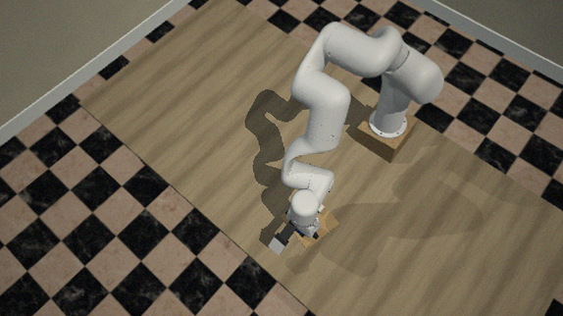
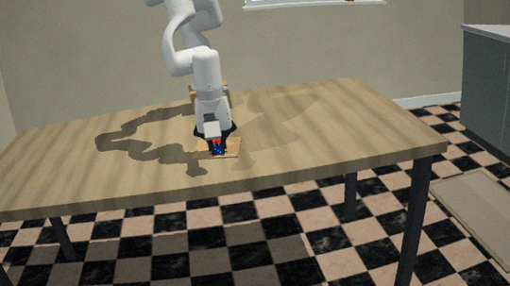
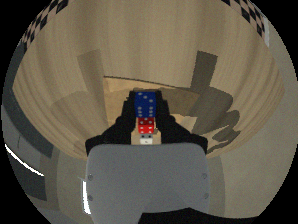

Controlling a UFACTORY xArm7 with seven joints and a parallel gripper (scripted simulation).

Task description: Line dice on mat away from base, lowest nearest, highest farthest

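My hand is 1 cm above the blue die. The rest, counted from my hand: red die 5 cm behind, 1 cm to the left, 1 cm below; then white die 10 cm behind, 1 cm to the left, 1 cm below; then tan mat 5 cm behind, 3 cm below, 1 cm to the left.
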